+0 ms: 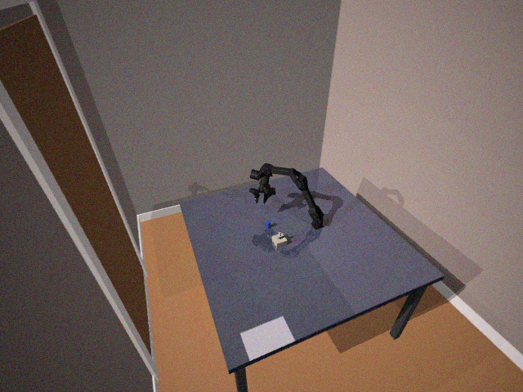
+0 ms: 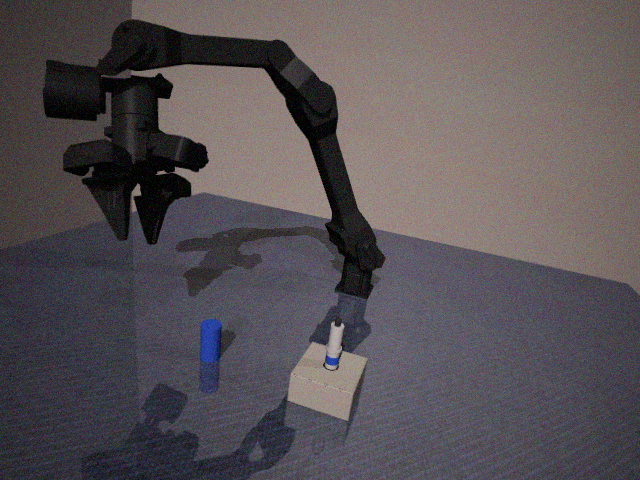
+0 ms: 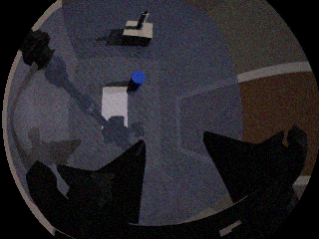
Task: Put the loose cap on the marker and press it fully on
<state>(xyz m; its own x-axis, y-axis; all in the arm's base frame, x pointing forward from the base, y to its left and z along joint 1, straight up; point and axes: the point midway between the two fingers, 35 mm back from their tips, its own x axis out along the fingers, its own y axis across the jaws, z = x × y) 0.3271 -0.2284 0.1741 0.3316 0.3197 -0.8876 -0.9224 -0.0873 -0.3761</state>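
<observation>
Right now the blue cap is 120 mm below my gripper tip, 100 mm to the left of it and 20 mm behind it. The rest, counted from my gripper tip: white marker: 260 mm to the left, 60 mm below, 20 mm behind; then white holder block: 260 mm to the left, 120 mm below, 20 mm behind.
</observation>
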